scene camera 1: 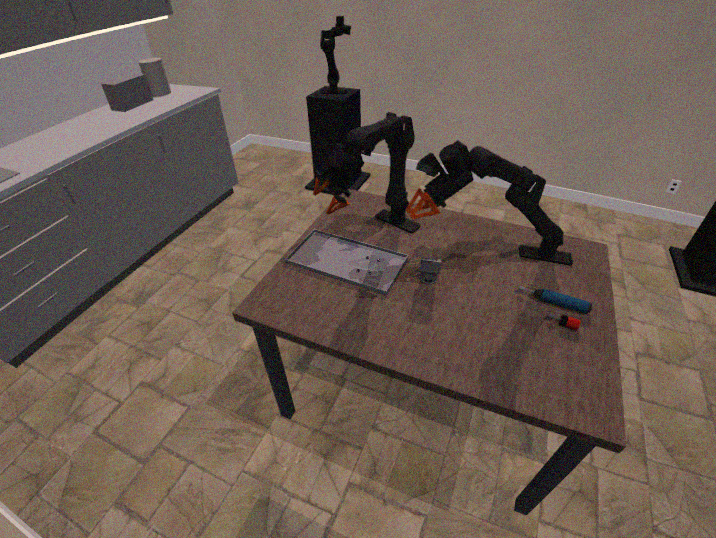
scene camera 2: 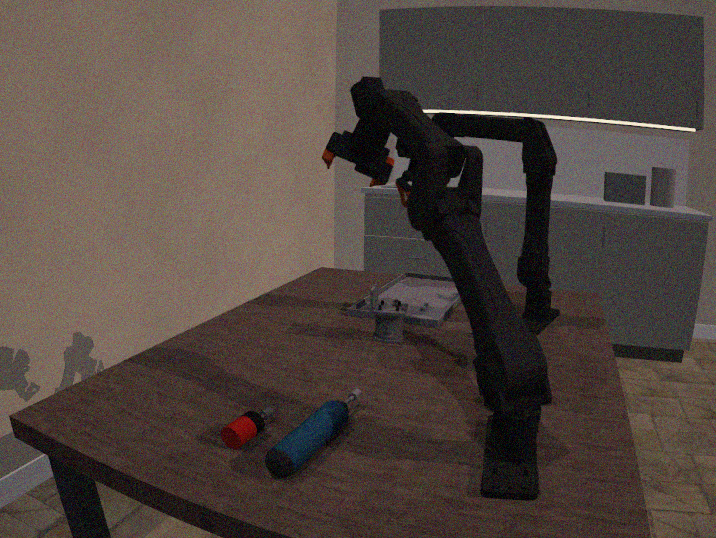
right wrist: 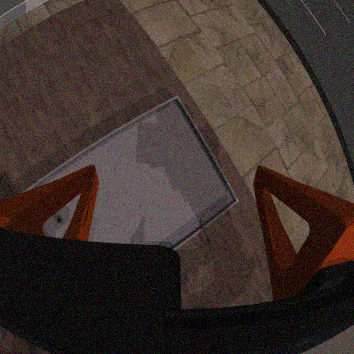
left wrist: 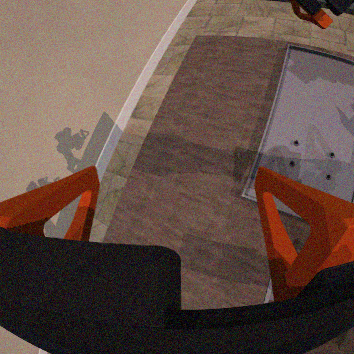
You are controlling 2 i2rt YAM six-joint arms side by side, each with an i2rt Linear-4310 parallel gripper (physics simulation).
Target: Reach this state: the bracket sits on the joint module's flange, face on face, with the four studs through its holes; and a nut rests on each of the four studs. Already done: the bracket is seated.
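Frame: origin at the left arm's base, x ahead, y left, z up, level; metres.
Seen in the pictures: left gripper, fingertip midpoint: (scene camera 1: 408, 214) (scene camera 2: 349, 175) (left wrist: 176, 175); right gripper, fingertip midpoint: (scene camera 1: 320, 204) (right wrist: 175, 173); left arm's base, link origin: (scene camera 1: 545, 255) (scene camera 2: 509, 455); right arm's base, link origin: (scene camera 1: 397, 221) (scene camera 2: 536, 321).
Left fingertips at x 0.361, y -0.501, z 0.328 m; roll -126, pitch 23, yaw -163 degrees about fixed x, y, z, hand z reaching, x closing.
Offsets run from my left fingertips to a thing's top centre. "spot": to the spot under its first point.
The grey joint module @[dx -0.107, dy +0.076, dz -0.254 m] (scene camera 1: 428, 278) (scene camera 2: 388, 330) stands on the table with the bracket (scene camera 1: 430, 266) (scene camera 2: 373, 296) seated on top; small dark stud tips show above it in scene camera 2, too small to tell apart. Several dark nuts @[dx -0.073, dy -0.181, dz -0.319 m] (left wrist: 296, 143) @[dx -0.153, dy -0.168, dz -0.319 m] (left wrist: 332, 155) @[dx -0.069, dy -0.136, dz -0.319 m] (left wrist: 292, 164) @[dx -0.148, dy -0.122, dz -0.319 m] (left wrist: 328, 177) lie spread in the pale tray @[dx -0.123, dy -0.243, dz -0.312 m] (scene camera 1: 332, 277) (left wrist: 288, 47); one nut @[spot: dx -0.074, dy -0.183, dz -0.319 m] (right wrist: 59, 219) shows in the right wrist view through a finger's opening. My left gripper (scene camera 1: 423, 204) (left wrist: 176, 175) is open and empty, high behind the module. My right gripper (scene camera 1: 328, 195) (right wrist: 175, 173) is open and empty, high beyond the tray's back left.
A blue-handled tool @[dx -0.103, dy +0.508, dz -0.287 m] (scene camera 1: 567, 301) (scene camera 2: 309, 438) and a short red-handled tool @[dx -0.007, dy +0.530, dz -0.294 m] (scene camera 1: 570, 322) (scene camera 2: 240, 432) lie on the table, at the right in scene camera 1. The two arm bases stand along the table's back edge there. Grey kitchen cabinets (scene camera 1: 133, 173) stand off to the left.
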